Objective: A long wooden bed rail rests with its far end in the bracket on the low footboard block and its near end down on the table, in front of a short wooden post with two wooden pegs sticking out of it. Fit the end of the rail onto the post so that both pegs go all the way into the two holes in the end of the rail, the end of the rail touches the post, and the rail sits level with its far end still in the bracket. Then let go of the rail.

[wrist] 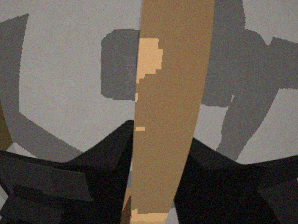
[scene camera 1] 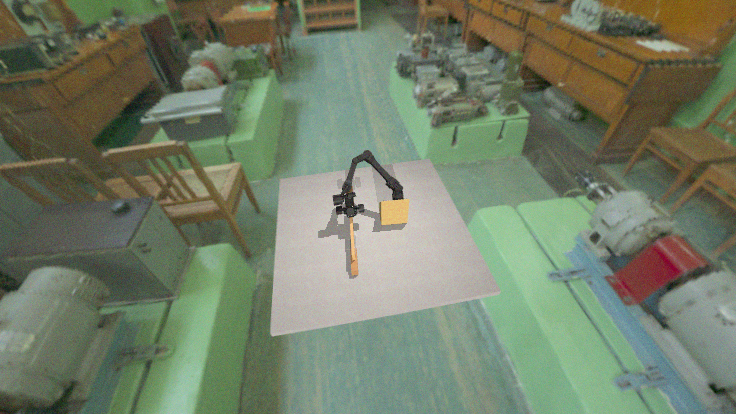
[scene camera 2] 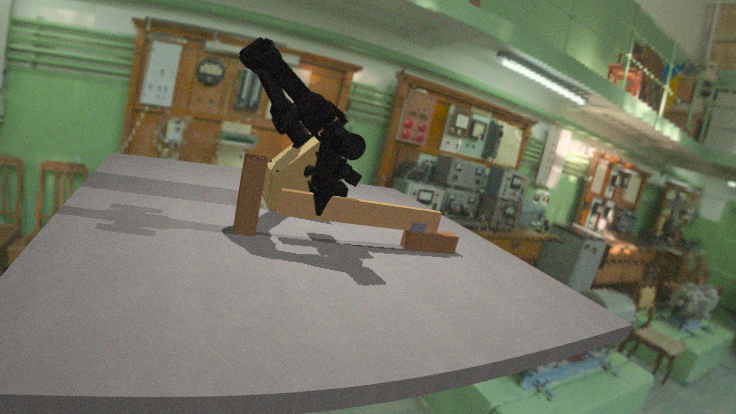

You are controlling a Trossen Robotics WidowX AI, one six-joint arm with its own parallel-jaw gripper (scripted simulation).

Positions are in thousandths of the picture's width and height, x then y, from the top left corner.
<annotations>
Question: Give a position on a wooden bed rail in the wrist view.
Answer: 582, 243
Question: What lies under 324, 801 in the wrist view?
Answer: The gripper.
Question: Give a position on a wooden bed rail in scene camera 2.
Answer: At 399, 492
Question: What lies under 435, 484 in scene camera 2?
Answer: The gripper.
</annotations>
